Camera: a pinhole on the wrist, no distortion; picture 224 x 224 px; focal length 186.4 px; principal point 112.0 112.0 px. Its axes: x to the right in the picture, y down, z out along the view. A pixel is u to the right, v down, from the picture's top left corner.
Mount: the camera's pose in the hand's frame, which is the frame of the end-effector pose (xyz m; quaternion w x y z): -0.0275 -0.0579 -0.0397 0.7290 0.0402 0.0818 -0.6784
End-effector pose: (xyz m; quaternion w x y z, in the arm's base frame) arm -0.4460 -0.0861 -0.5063 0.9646 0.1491 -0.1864 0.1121
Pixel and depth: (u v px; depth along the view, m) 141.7 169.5 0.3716
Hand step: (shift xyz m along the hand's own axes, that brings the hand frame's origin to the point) 0.1146 -0.1704 0.3094
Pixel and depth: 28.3 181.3 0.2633
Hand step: 0.0792 0.0211 0.2346
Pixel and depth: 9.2 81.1 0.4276
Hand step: -0.0860 0.0959 0.4255
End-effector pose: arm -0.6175 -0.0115 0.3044 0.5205 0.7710 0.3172 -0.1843
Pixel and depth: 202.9 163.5 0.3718
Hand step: 0.1108 -0.2913 0.2890
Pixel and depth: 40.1 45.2 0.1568
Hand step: -0.0773 -0.0294 0.1280
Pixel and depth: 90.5 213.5 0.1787
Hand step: 0.0796 -0.0605 0.1345
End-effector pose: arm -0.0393 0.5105 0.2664 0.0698 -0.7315 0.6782 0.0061
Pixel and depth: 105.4 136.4 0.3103
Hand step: 0.0323 -0.0966 0.2652
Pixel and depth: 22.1 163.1 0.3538
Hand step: 0.0807 0.0572 0.3328
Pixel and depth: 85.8 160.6 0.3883
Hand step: 0.0948 -0.0624 0.3463
